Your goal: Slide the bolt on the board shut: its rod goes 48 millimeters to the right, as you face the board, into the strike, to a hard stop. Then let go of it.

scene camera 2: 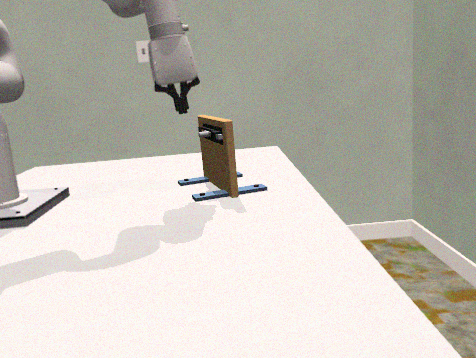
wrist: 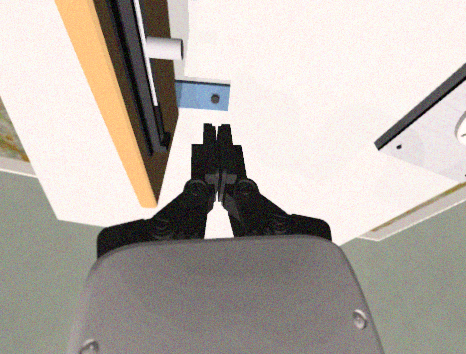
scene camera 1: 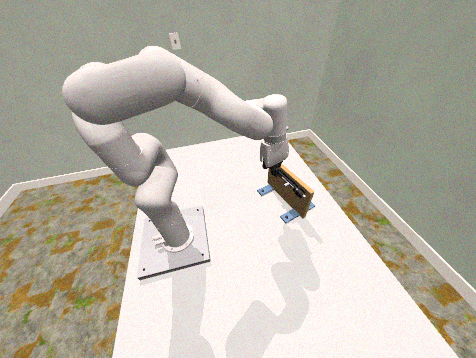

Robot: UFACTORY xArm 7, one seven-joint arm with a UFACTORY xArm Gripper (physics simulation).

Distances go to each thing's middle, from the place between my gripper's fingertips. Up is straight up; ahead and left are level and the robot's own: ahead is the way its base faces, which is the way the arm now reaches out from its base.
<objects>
The upright wooden board (scene camera 2: 219, 162) is 7 cm ahead of my hand and 10 cm below it.
</objects>
